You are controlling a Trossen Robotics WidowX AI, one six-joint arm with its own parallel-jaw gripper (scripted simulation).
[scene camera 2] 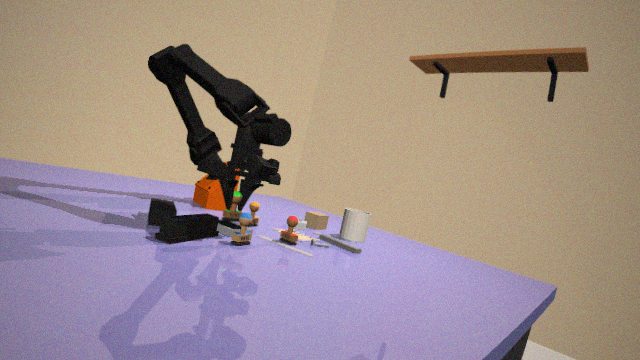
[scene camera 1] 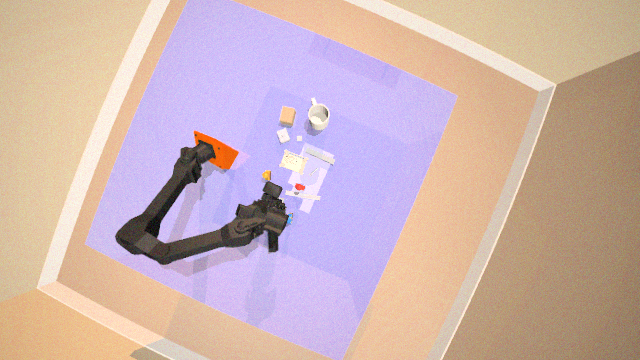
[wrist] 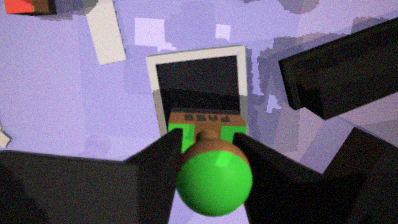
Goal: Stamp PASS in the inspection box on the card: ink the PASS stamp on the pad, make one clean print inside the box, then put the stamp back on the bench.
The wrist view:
my gripper: 207,138
green stamp: 212,173
ink pad: 210,78
